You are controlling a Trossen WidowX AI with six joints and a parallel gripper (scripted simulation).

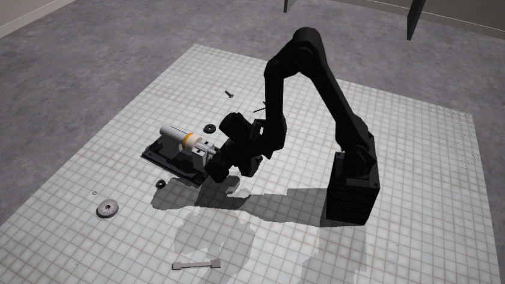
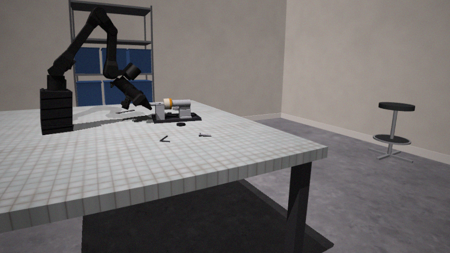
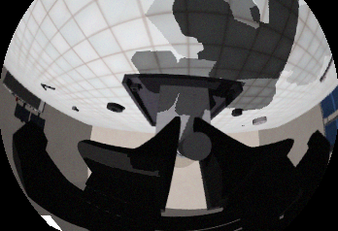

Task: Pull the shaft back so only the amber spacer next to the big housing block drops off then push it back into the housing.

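The grey shaft is 6 cm ahead of my hand and 2 cm to the right of it. The rest, counted from my hand: amber spacer (11 cm ahead, 3 cm to the right); grey disc (27 cm ahead, 21 cm to the left, 7 cm below); screw (39 cm to the right, 9 cm ahead, 7 cm below).
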